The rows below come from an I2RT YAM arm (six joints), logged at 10 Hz.
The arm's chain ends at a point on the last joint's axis. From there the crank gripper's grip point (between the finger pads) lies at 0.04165 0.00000 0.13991 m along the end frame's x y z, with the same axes.
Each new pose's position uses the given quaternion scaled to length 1; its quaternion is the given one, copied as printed.
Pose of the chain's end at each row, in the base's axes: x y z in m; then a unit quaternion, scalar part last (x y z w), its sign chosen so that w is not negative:
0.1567 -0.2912 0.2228 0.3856 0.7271 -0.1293 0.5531
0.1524 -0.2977 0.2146 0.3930 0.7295 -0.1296 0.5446
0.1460 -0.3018 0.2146 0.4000 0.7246 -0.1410 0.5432
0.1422 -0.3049 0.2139 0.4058 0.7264 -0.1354 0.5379
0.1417 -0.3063 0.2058 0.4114 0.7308 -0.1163 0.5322
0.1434 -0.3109 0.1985 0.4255 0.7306 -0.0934 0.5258
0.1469 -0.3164 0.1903 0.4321 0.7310 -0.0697 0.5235
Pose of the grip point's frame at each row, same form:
0.2515 -0.3598 0.1355 0.3856 0.7271 -0.1293 0.5531
0.2452 -0.3660 0.1250 0.3930 0.7295 -0.1296 0.5446
0.2366 -0.3734 0.1253 0.4000 0.7246 -0.1410 0.5432
0.2323 -0.3750 0.1230 0.4058 0.7264 -0.1354 0.5379
0.2332 -0.3715 0.1125 0.4114 0.7308 -0.1163 0.5322
0.2362 -0.3708 0.1031 0.4255 0.7306 -0.0934 0.5258
0.2423 -0.3707 0.0940 0.4321 0.7310 -0.0697 0.5235

